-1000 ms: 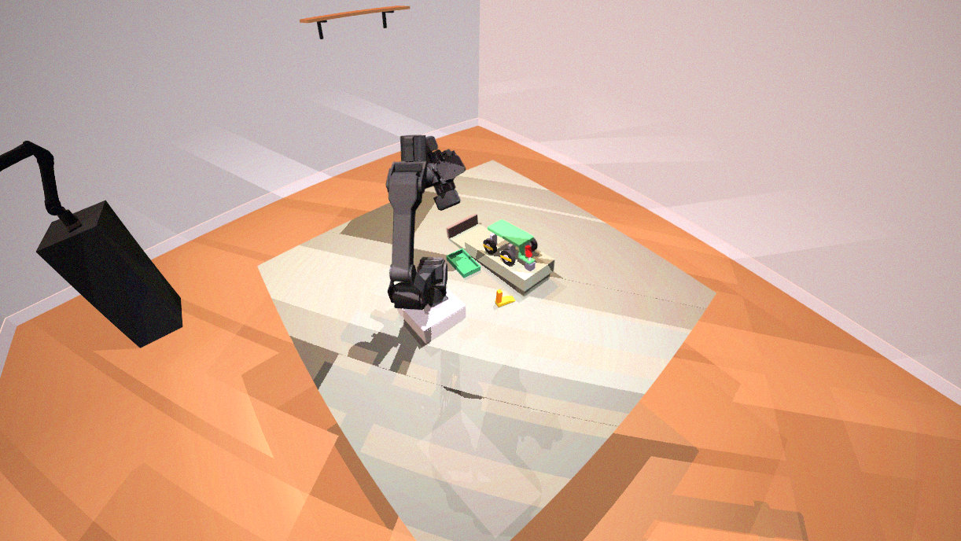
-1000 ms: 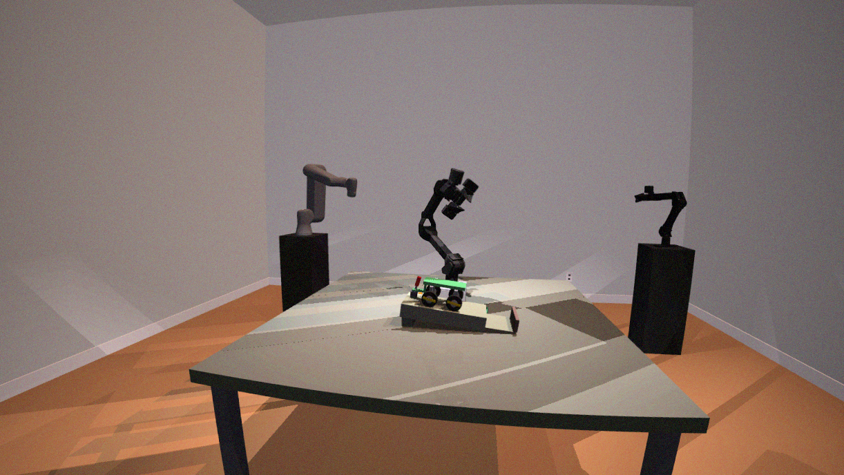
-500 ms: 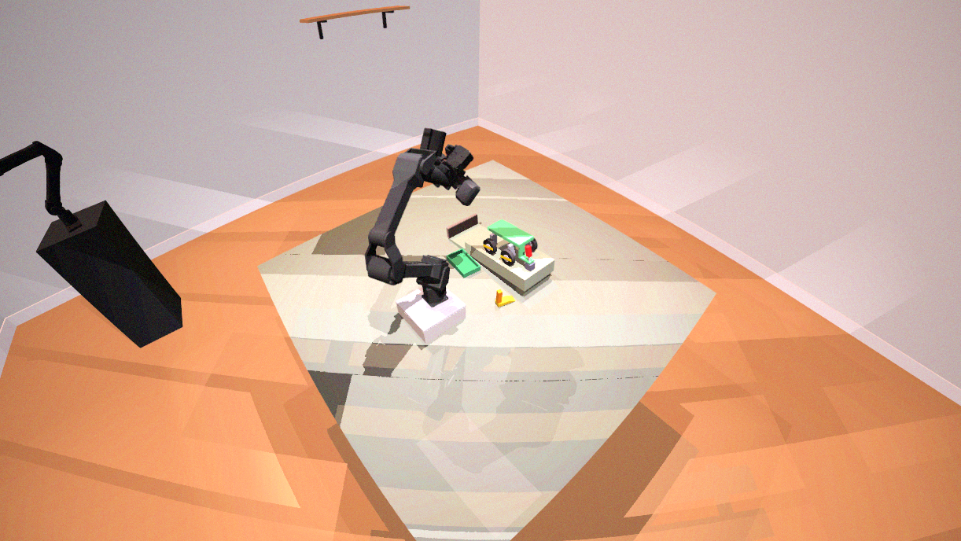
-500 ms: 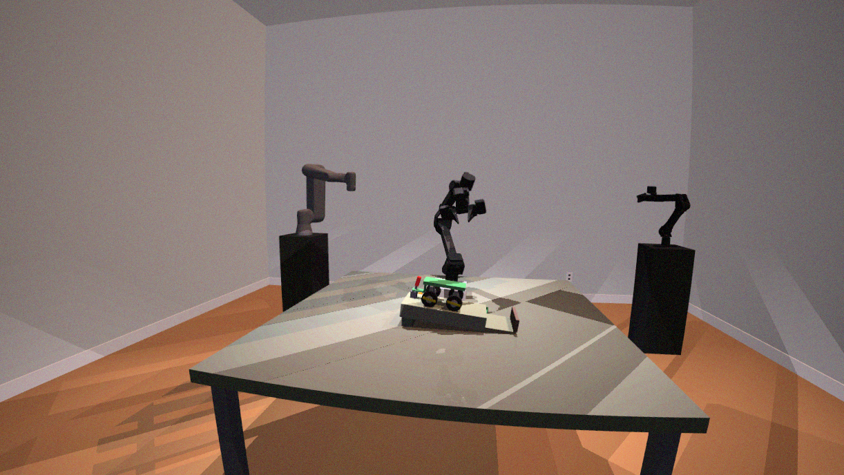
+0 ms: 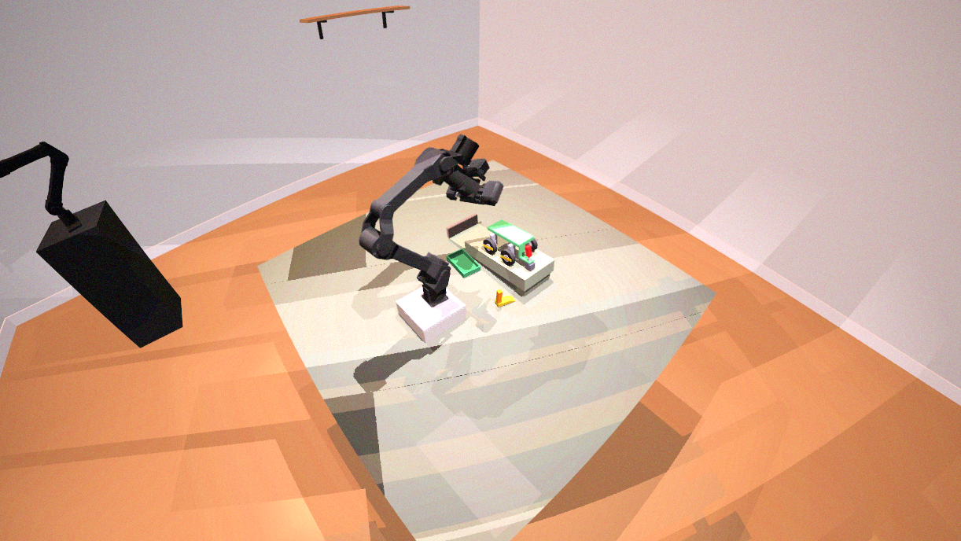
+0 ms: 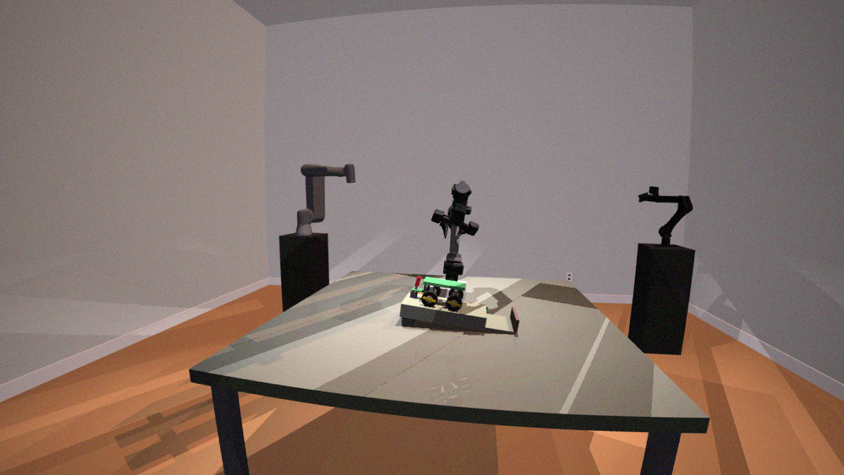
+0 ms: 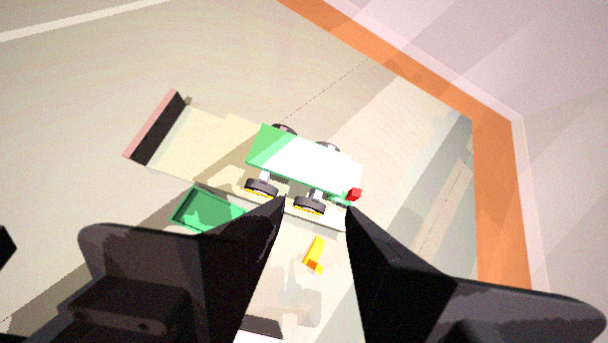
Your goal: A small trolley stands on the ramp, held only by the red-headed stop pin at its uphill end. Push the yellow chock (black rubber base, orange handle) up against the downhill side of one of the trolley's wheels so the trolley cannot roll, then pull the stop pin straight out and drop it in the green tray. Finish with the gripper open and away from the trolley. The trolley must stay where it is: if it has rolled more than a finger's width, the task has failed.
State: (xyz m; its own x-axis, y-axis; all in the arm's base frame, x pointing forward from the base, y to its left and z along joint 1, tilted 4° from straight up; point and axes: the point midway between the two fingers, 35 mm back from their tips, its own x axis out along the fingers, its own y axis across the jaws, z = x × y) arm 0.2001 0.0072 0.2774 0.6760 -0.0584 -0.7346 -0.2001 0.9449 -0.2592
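The yellow chock lies 28 cm below my gripper tip, 13 cm to the right of it and 3 cm behind it. Also, from my gripper tip: red-headed stop pin: 17 cm below, 12 cm to the right, 8 cm ahead; then trolley: 19 cm below, 9 cm ahead, 1 cm to the right; then beige ramp: 26 cm below, 9 cm ahead.
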